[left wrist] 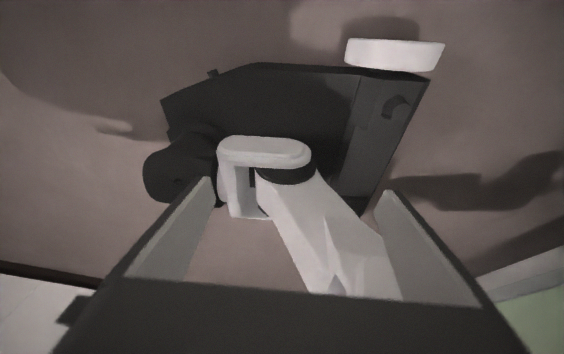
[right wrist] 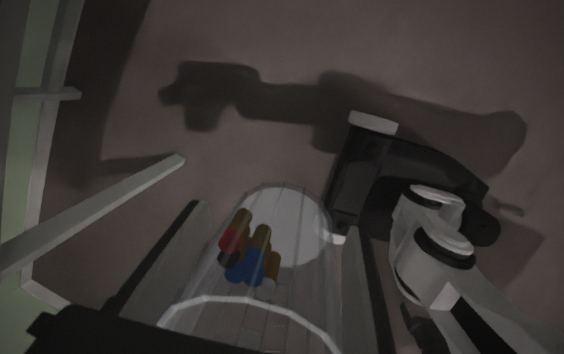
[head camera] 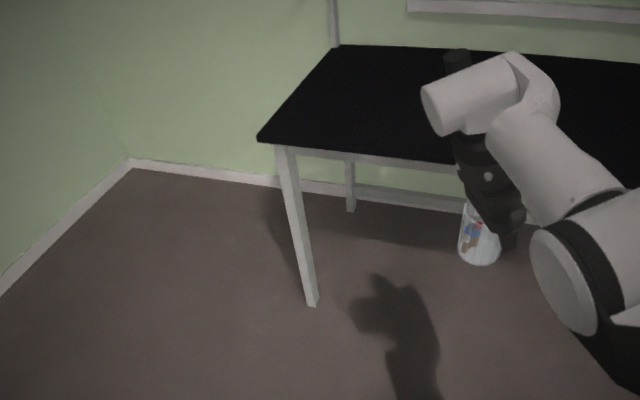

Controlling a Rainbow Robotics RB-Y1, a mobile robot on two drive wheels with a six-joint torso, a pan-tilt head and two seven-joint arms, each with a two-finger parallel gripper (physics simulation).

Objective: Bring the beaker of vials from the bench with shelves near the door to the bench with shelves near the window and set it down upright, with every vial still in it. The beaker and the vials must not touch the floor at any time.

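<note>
A clear glass beaker stands about upright in the air, in front of the black-topped bench in the head view. Several brown vials with red, blue, black and white caps lean together inside it, on one side. My right gripper is shut on the beaker, one finger on each side of it. My left gripper is open and empty, over the floor and the robot's own base. Whether this bench is the one near the window or the door cannot be told.
A bench leg stands at the bench's left front corner, and at the left of the right wrist view. A thin post and a pale bar show behind the bench. A green wall meets the brown floor.
</note>
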